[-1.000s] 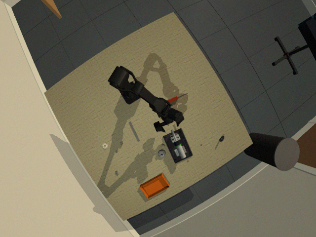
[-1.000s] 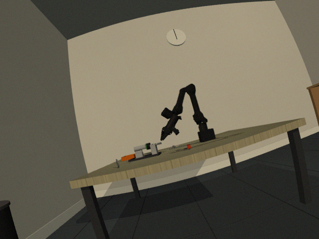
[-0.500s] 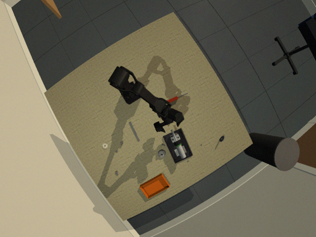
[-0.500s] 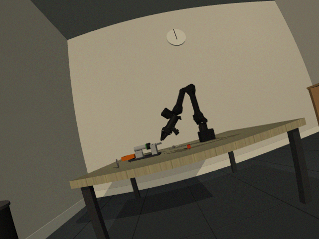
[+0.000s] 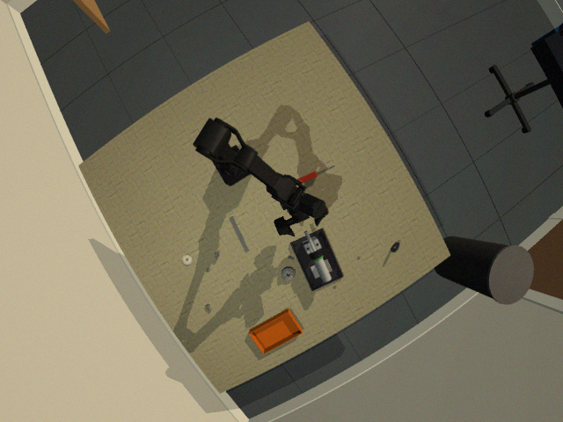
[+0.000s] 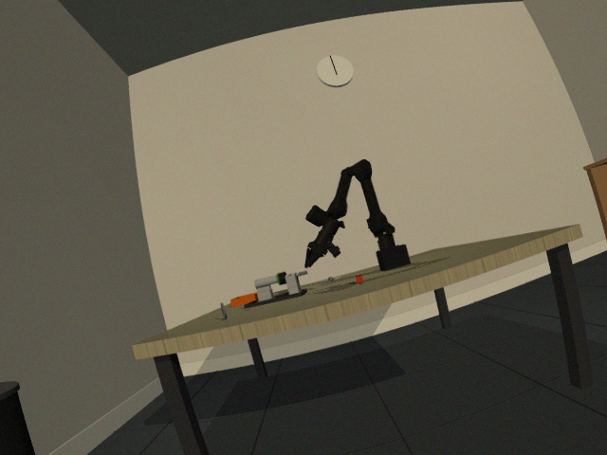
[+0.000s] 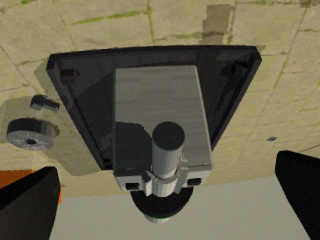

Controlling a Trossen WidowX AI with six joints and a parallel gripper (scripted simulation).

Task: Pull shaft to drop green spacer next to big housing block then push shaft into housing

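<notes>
My gripper tip is 7 cm short of the grey shaft and 2 cm above it. From my gripper tip the other things lie so: orange tray 35 cm ahead, 32 cm to the right, 9 cm below; then red-handled screwdriver 17 cm behind, 15 cm to the left, 9 cm below; then green spacer 12 cm ahead, 1 cm to the right, 2 cm below.
</notes>
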